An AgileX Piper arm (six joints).
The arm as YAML. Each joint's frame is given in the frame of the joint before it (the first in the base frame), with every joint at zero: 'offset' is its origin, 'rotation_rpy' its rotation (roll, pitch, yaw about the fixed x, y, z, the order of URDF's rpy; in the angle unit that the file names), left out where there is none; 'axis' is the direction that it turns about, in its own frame. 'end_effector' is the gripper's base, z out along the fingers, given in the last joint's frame.
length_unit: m
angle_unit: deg
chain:
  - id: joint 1
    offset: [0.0, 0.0, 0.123]
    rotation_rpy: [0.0, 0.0, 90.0]
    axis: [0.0, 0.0, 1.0]
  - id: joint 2
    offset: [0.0, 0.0, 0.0]
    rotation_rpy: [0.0, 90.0, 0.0]
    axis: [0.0, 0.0, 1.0]
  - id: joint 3
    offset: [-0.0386, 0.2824, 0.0]
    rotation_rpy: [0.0, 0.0, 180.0]
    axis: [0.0, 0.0, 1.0]
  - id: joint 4
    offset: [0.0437, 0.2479, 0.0]
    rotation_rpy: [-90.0, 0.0, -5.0]
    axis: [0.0, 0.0, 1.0]
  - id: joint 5
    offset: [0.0, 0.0, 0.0]
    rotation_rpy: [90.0, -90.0, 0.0]
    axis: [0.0, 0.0, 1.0]
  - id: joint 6
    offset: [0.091, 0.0, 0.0]
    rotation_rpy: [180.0, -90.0, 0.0]
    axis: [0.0, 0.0, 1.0]
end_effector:
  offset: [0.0, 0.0, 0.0]
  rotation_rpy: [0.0, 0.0, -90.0]
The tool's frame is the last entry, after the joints.
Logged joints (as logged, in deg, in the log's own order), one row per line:
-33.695, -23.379, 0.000, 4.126, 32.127, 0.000
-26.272, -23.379, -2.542, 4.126, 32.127, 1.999
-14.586, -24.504, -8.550, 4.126, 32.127, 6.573
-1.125, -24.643, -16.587, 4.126, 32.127, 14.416
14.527, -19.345, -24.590, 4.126, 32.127, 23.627
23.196, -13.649, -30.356, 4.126, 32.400, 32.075
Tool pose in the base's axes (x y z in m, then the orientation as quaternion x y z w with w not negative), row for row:
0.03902, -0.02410, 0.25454, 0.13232, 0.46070, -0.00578, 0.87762
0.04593, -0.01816, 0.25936, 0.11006, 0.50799, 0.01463, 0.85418
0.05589, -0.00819, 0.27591, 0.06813, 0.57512, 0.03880, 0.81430
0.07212, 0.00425, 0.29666, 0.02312, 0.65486, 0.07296, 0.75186
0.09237, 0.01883, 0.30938, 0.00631, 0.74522, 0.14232, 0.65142
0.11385, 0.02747, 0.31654, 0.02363, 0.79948, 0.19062, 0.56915
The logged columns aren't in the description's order. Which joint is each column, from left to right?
Columns, left to right: joint 5, joint 6, joint 3, joint 1, joint 4, joint 2.
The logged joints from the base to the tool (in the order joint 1, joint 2, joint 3, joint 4, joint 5, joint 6), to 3 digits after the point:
4.126, 0.000, 0.000, 32.127, -33.695, -23.379
4.126, 1.999, -2.542, 32.127, -26.272, -23.379
4.126, 6.573, -8.550, 32.127, -14.586, -24.504
4.126, 14.416, -16.587, 32.127, -1.125, -24.643
4.126, 23.627, -24.590, 32.127, 14.527, -19.345
4.126, 32.075, -30.356, 32.400, 23.196, -13.649

